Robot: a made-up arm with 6 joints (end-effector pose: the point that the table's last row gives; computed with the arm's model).
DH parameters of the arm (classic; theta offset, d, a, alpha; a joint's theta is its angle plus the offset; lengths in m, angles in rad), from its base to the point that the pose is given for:
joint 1: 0 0.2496 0 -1.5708
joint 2: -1.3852 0 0.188 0
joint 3: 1.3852 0 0.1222 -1.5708
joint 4: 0 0.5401 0 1.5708
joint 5: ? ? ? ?
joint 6: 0 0.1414 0 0
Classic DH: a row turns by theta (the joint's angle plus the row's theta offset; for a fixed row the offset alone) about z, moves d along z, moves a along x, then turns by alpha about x.
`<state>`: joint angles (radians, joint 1 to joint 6).
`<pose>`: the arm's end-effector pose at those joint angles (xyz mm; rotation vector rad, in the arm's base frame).
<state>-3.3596 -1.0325 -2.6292 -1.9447 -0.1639 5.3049</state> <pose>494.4 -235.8 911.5 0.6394 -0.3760 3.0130</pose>
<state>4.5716 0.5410 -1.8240 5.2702 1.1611 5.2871</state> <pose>-186.4 -797.8 265.7 2.5154 -0.4319 -1.2461</pose>
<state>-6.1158 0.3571 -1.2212 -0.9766 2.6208 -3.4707</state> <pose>491.7 -56.8 125.8 0.1348 -1.2541 0.8988</pose>
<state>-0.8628 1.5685 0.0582 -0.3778 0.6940 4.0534</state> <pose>-352.8 409.1 138.4 -0.4093 -0.7807 -0.1289</pose>
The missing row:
joint 5: 0 0 0.1108 -1.5708
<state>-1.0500 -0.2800 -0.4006 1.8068 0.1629 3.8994</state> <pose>176.2 -476.0 -41.2 2.5484 -0.5384 0.8232</pose>
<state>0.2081 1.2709 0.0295 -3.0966 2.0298 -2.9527</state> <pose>-281.6 -67.6 -170.1 -2.8470 -0.0338 -1.0791</pose>
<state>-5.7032 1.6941 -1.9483 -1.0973 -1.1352 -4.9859</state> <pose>333.0 404.3 -240.0 -1.8278 -0.4964 -0.3362</pose>
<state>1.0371 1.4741 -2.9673 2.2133 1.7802 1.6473</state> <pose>306.7 772.9 403.1 -1.2722 0.2223 2.5529</pose>
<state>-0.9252 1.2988 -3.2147 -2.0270 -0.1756 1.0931</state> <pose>569.4 -556.3 548.6 1.3963 0.1549 1.1794</pose>
